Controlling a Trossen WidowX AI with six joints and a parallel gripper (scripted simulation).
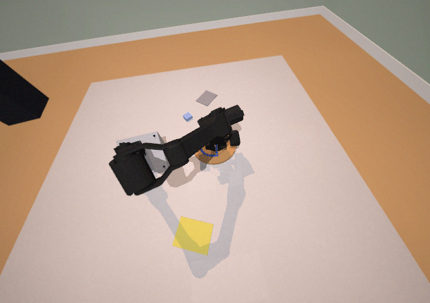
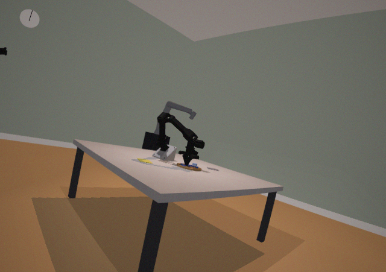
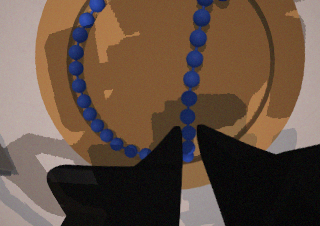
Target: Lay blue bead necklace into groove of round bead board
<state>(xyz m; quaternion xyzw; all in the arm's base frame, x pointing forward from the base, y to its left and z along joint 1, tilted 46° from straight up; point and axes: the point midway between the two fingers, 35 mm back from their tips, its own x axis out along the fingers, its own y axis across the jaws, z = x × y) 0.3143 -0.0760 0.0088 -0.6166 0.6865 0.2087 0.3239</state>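
The round bead board lies 40 mm to the left of my gripper tip and 10 mm below it. Round my gripper tip: yellow square patch: 160 mm behind, 280 mm to the right, 10 mm below; then flat grey tile: 40 mm ahead, 350 mm to the left, 10 mm below; then light blue cube: 90 mm behind, 240 mm to the left, 10 mm below.
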